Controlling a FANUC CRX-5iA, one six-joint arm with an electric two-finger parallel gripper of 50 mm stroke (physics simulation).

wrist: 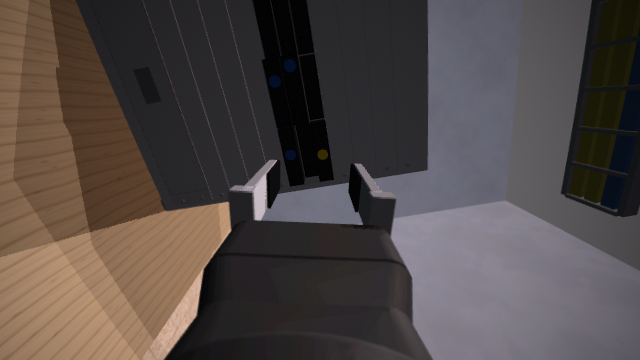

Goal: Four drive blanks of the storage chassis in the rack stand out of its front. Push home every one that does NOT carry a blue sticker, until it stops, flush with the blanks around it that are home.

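Frame: origin at the arm's base, x ahead, y left, z up, level; millimetres.
Seen in the pictures: gripper, fingertip midpoint: (314, 176).
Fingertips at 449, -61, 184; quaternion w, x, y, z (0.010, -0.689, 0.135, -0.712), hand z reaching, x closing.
Offsets run from my fingertips to a thing's middle, as dx, dy, dz. "spot": to the spot under its first point. Level surfaces: height alone.
The storage chassis {spot: +247, +9, -18} (300, 107) shows as a black strip running down the dark rack front in the wrist view. Its blanks are very dark. One blank {+236, -102, +7} (325, 167) with a yellow sticker sits at the lower right corner of the strip. Another blank (295, 172) with a blue sticker sits at the lower left. Two more blue stickers (274, 81) (290, 65) show side by side higher up. Stepped edges show at the lower end and left side, but how far each blank stands out is hard to tell. My gripper (314, 176) is open and empty, its fingertips appearing just below the strip's lower end.
Grey rack panels (370, 90) (190, 125) flank the strip. A wooden surface {dz -364} (165, 250) lies at the left. A grey wall (470, 100) is at the right, with a dark-framed unit (577, 125) holding yellow and blue parts at the far right.
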